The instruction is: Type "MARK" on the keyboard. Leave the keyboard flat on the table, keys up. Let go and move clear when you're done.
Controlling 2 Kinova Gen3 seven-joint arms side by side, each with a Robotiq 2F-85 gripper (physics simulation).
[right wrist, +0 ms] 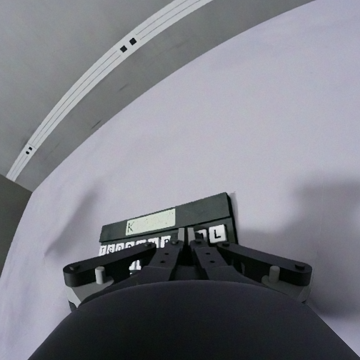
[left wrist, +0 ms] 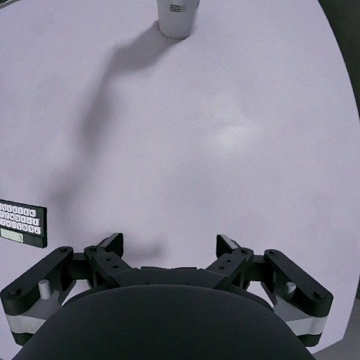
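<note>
The dark keyboard lies flat on the table with its white keys up. Its pale display strip shows a letter K at its left end in the right wrist view. My right gripper is shut, with its fingertips over the key row nearest the display, just left of a half-hidden key beside the L key. Whether they touch a key I cannot tell. The gripper hides most other keys. My left gripper is open and empty, to the right of the keyboard in the left wrist view.
A white cup-like container with a small printed label stands at the top of the left wrist view. The table's curved edge crosses the upper left of the right wrist view, with grey floor and a pale striped band beyond.
</note>
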